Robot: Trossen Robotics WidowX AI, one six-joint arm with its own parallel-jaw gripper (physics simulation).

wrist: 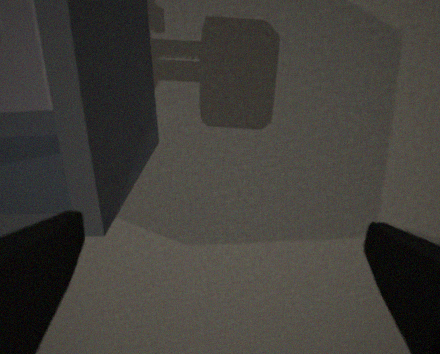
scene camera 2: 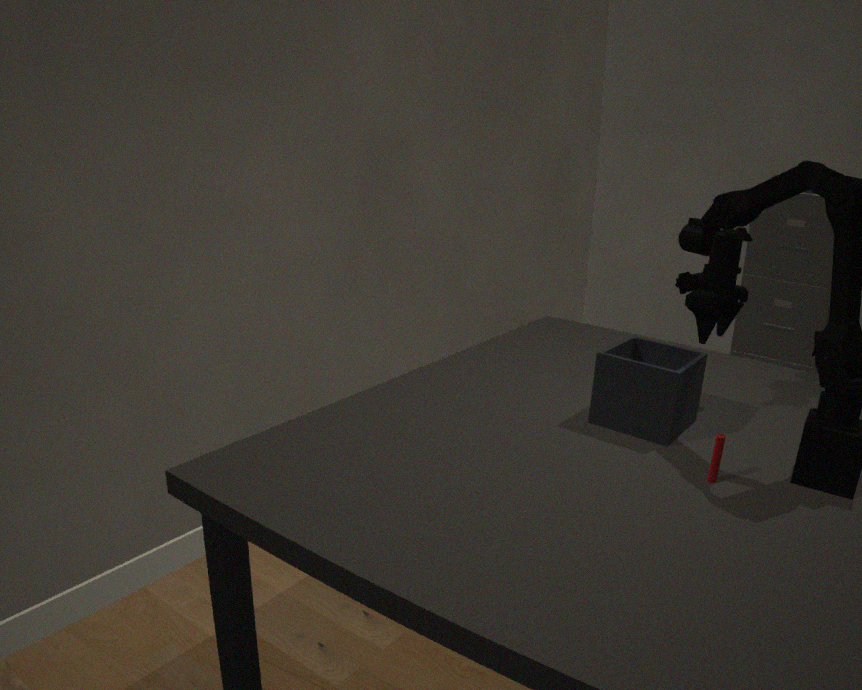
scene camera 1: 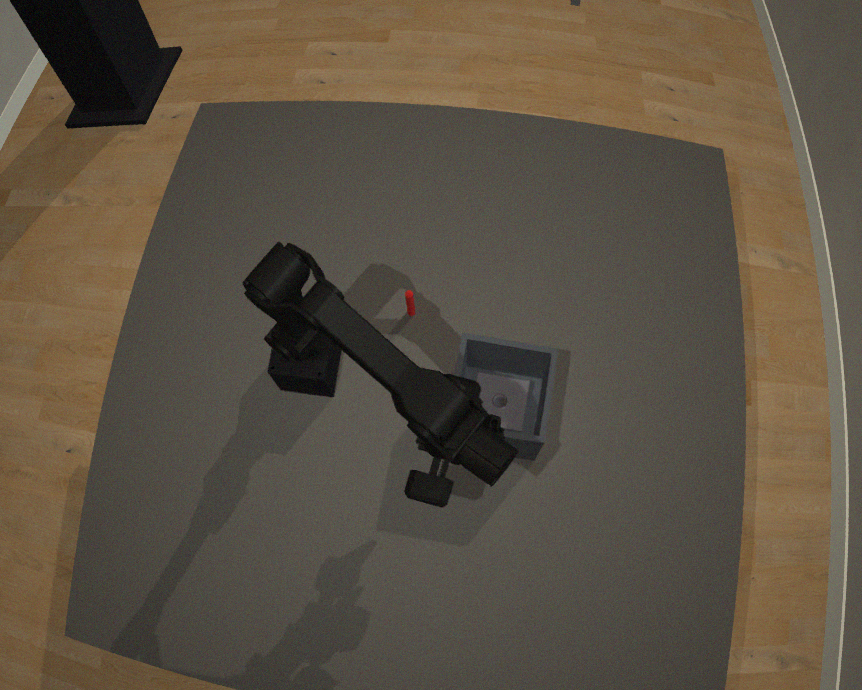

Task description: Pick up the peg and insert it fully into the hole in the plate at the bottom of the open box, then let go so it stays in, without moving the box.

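Frame: origin at the arm's base, x back, y right, z up, level; centimetres.
Seen in the pictures: gripper, between the fingertips: (wrist: 228, 231) (scene camera 2: 711, 339); arm's base, origin of its link: (scene camera 2: 837, 423) (scene camera 1: 301, 345).
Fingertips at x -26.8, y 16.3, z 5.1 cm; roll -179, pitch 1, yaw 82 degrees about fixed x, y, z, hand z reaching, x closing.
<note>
Pixels of each thing's top centre, then the offset from my fingertips to it. Level surfaces: height alone.
- red peg, centre of its top: (scene camera 2: 721, 436) (scene camera 1: 409, 294) dx +10.1, dy -28.9, dz -7.4 cm
- open blue-grey box, centre of its top: (scene camera 1: 503, 387) (scene camera 2: 653, 353) dx -7.7, dy -12.1, dz -1.6 cm
- pale plate, centre of its top: (scene camera 1: 500, 401) dx -7.7, dy -12.1, dz -9.3 cm
- dark table, height of its surface: dz -15.4 cm
A red peg (scene camera 1: 410, 303) (scene camera 2: 716, 459) stands upright on the table, between the arm's base and the box. The open blue-grey box (scene camera 1: 549, 392) (scene camera 2: 632, 395) (wrist: 117, 115) stands on the table; a pale plate (scene camera 1: 515, 415) (wrist: 22, 60) lies at its bottom, with a round hole (scene camera 1: 499, 400) that shows in scene camera 1. My gripper (scene camera 2: 711, 338) (wrist: 228, 231) is open and empty, pointing down, above and beside the box, well away from the peg. In the wrist view its two fingers stand wide apart over the table, the left one near the box's corner. In scene camera 1 the arm hides the fingertips.
The arm's base (scene camera 1: 304, 370) (scene camera 2: 825, 456) stands on the dark table (scene camera 1: 611, 237) (scene camera 2: 431, 474), left of the box in scene camera 1. The arm reaches over the table and partly covers the box in that view. A grey cabinet (scene camera 2: 783, 287) stands behind the table.
</note>
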